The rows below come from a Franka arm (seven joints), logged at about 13 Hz.
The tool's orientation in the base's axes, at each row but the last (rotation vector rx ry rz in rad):
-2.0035, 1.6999, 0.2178
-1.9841, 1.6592, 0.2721
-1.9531, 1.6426, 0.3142
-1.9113, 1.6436, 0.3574
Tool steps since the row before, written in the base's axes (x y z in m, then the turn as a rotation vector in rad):
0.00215, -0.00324, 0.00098, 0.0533, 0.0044, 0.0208
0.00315, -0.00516, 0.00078, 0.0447, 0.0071, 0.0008
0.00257, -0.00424, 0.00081, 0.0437, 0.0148, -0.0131
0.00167, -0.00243, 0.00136, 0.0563, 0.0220, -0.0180
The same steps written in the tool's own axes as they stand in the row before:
0.00287, -0.00201, -0.00194, -0.0017, -0.0571, -0.0055
0.00472, -0.00270, -0.00275, 0.0036, -0.0437, 0.0111
0.00366, -0.00230, -0.00256, 0.0042, -0.0398, 0.0265
0.00154, -0.00180, -0.00222, 0.0036, -0.0512, 0.0367

